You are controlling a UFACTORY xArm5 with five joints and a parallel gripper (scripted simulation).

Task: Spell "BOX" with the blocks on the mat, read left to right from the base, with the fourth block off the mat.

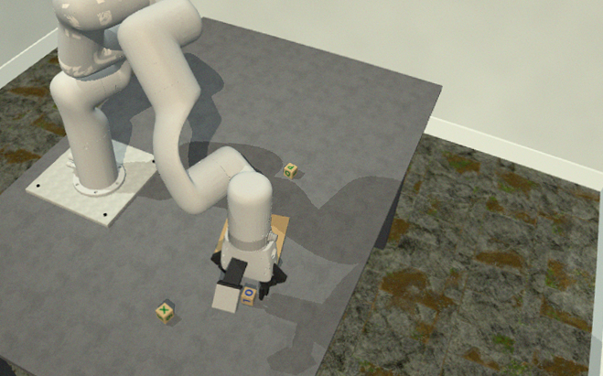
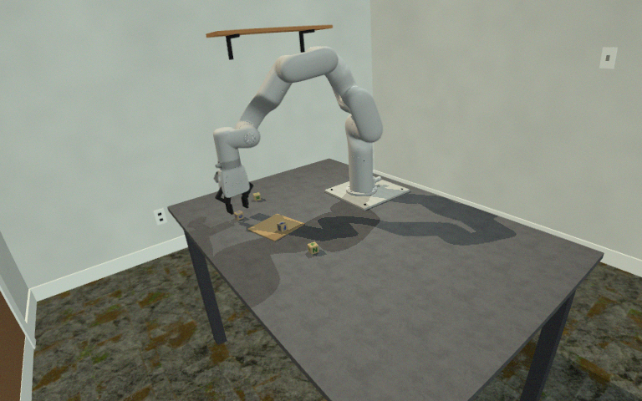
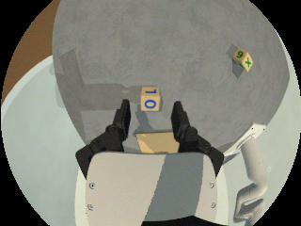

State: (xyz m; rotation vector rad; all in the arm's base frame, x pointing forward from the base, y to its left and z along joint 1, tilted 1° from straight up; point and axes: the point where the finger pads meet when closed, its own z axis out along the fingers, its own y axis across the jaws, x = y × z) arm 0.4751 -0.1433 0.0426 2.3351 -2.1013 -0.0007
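The O block is 4 cm below my hand. From my hand the other things lie so: X block 13 cm behind, 11 cm to the right, 4 cm below; then B block 7 cm behind, 20 cm to the left, 3 cm below; then tan mat 7 cm behind, 16 cm to the left, 5 cm below.
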